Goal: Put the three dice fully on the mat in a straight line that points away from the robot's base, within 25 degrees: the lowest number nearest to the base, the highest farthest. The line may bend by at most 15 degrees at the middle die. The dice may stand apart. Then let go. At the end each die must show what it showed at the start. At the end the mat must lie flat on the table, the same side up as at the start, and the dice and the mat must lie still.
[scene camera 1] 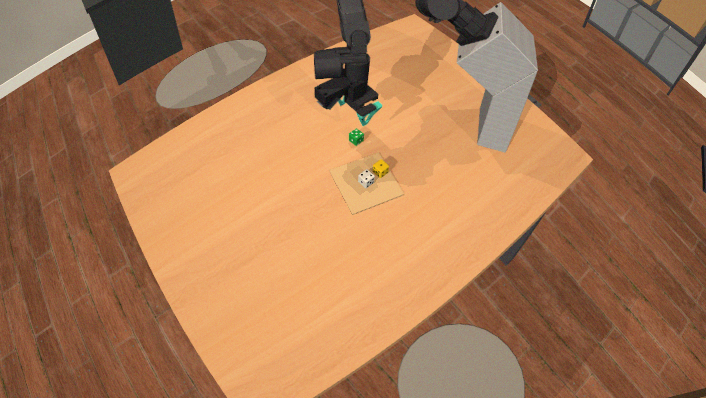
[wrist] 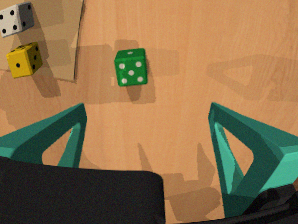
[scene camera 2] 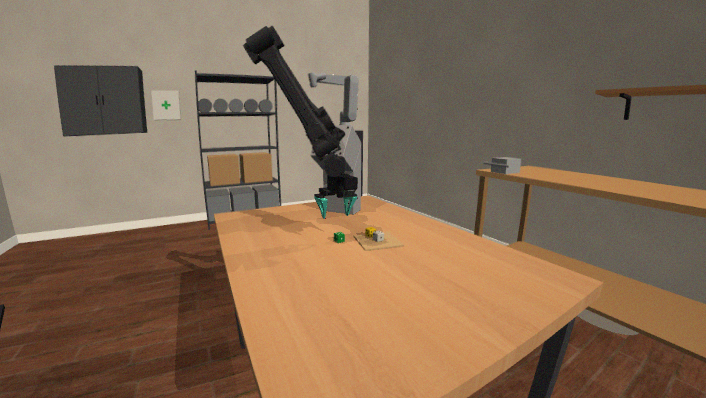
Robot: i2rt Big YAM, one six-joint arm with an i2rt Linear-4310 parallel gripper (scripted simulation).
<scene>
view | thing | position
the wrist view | gripper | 147, 110
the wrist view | yellow die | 28, 60
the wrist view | green die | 131, 68
</scene>
